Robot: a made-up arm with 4 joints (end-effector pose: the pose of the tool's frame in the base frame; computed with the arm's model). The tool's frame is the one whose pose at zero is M.
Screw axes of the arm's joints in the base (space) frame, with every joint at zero. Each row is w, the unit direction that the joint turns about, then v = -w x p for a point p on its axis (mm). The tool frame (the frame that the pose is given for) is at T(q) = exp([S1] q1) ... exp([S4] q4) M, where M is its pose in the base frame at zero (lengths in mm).
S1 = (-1, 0, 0, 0.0, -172.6, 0.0)
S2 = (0, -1, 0, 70.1, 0.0, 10.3)
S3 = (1, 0, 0, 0.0, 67.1, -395.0)
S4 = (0, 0, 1, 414.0, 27.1, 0.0)
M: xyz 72.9 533.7 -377.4 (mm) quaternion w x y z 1 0 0 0
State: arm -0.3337 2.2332 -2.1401 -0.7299
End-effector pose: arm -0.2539 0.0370 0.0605 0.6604 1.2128 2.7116
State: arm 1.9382 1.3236 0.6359 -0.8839
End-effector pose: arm 0.3633 -0.2915 -0.4365 -0.7638 -0.7667 0.5642
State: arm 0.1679 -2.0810 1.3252 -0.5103
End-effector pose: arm -0.1070 0.7997 -0.1618 0.2918 1.8470 -1.8232
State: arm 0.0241 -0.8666 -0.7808 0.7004
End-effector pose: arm -0.3584 0.1973 -0.2075 -0.4403 1.0751 0.9512
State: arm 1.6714 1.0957 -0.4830 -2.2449
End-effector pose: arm 0.2937 -0.2486 0.1273 0.1568 -2.1491 -0.5918
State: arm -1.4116 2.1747 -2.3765 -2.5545
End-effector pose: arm -0.3301 0.3889 0.2978 0.7432 0.2803 1.4277
